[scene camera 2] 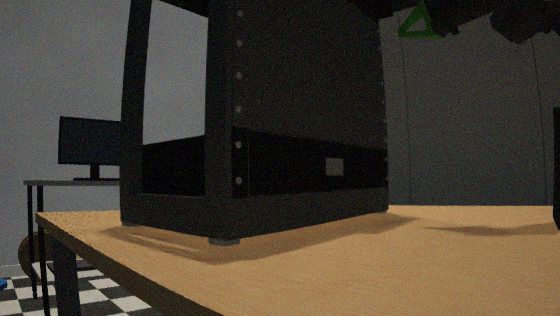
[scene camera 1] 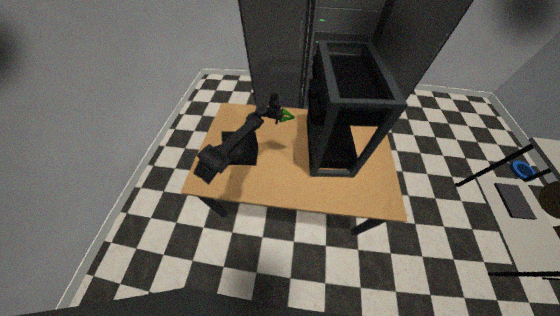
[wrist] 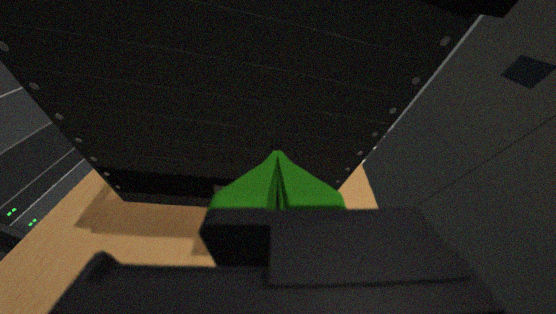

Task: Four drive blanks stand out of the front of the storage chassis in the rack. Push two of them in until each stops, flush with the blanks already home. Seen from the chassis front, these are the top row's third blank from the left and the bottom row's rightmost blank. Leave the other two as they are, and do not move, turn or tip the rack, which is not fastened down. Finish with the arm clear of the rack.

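Places are measured from the arm's base along level axes (x ahead, y left, z up), in metres.
Pixels of known places: gripper, fingertip midpoint: [scene camera 2: 398,34] [scene camera 1: 294,117] [wrist: 277,157]; arm's base, link origin: [scene camera 1: 237,150].
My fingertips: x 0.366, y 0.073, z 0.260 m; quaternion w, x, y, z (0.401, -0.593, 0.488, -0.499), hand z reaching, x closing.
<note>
Ahead of a thing's pixels: the offset from my fingertips to its top centre. "pt": to the spot under its first point. Level surfaces: height alone.
The black rack [scene camera 1: 367,104] [scene camera 2: 219,125] [wrist: 200,115] stands upright on the table. In the wrist view its dark front has horizontal seams and screw heads down both sides. A low dark unit with a pale label {pt dx +0.110, dy +0.068, dz -0.239 m} [scene camera 2: 334,166] sits at the bottom of the rack. The storage chassis and its drive blanks cannot be made out in any view. A dark edge {pt dx +0.079, dy -0.129, dz +0.118 m} [wrist: 472,6] of something unclear shows at the top right of the wrist view. My gripper [scene camera 1: 293,117] [scene camera 2: 400,35] [wrist: 277,157] has green fingers, shut and empty, raised above the table in front of the rack, apart from it.
The wooden table {dz -0.342 m} [scene camera 1: 280,187] [scene camera 2: 400,265] [wrist: 150,246] carries the arm and the rack. A tall dark cabinet [scene camera 1: 277,50] stands behind the table. Dark panelling [wrist: 465,160] rises at the right of the wrist view. A monitor [scene camera 2: 89,140] stands on a side desk beyond the rack.
</note>
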